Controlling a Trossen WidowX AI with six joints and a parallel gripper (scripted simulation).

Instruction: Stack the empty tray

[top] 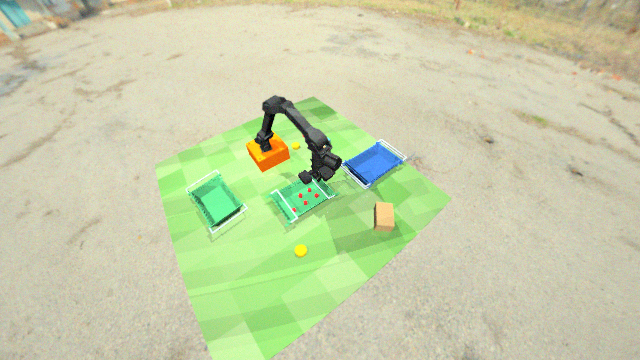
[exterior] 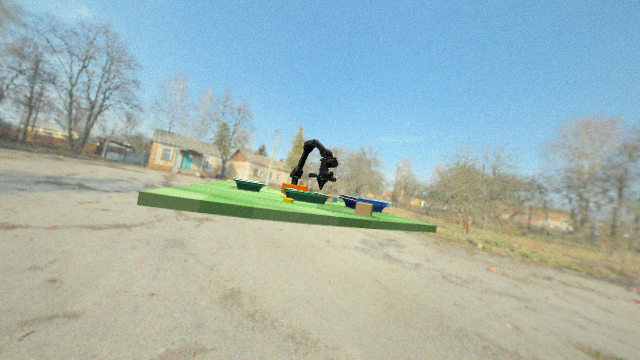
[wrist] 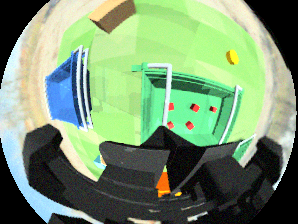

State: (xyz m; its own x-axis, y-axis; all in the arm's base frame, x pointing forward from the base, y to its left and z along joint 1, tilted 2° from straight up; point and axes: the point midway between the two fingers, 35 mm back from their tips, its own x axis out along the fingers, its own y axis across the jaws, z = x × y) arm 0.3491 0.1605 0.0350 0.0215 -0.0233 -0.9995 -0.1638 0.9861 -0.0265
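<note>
My gripper tip is now 16 cm past the green tray, 50 cm to the left of it and 4 cm above it. Also, from my gripper tip: small box 22 cm behind, 13 cm to the left, 7 cm below; cyan cube 31 cm behind, 19 cm to the left, 7 cm below.
</note>
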